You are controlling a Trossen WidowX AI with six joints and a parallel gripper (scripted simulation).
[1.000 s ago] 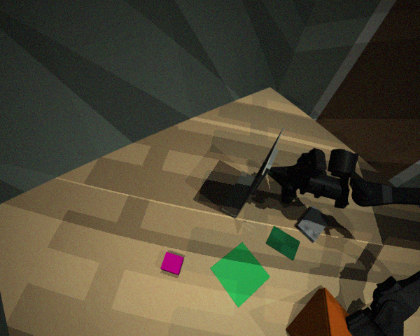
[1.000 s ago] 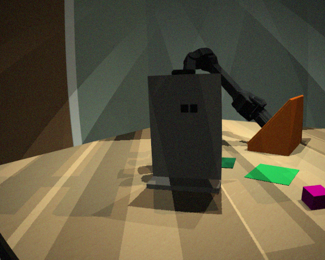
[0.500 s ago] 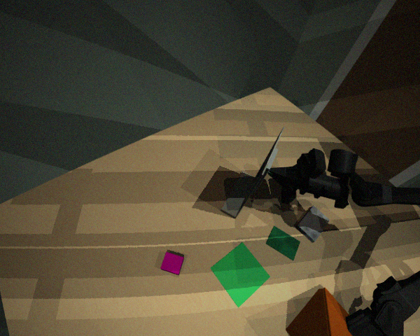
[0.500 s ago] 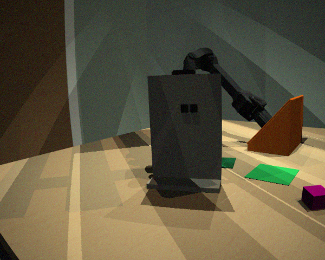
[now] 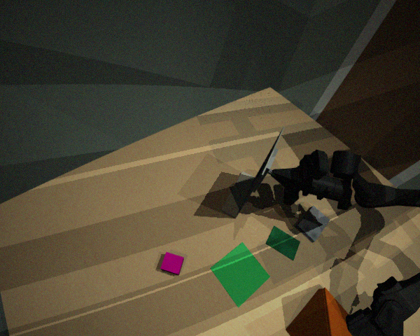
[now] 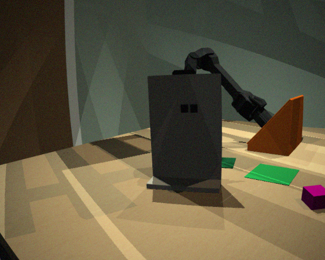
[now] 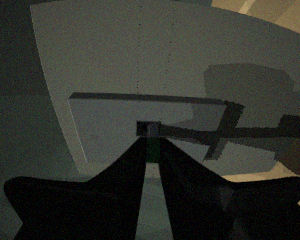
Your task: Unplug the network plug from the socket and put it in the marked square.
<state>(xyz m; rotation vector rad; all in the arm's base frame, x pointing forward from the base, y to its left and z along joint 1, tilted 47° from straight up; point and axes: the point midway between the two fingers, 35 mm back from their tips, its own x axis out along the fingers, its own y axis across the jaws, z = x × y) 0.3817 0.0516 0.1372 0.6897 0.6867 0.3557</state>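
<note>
Right now my gripper tip is 60 mm above the upright panel, 30 mm short of it and 20 mm to the right of it. The rest, counted from my gripper tip: network plug: right at my gripper tip; then dark green square: 180 mm below, 160 mm behind; then grey block: 170 mm below, 170 mm behind, 130 mm to the right.
</note>
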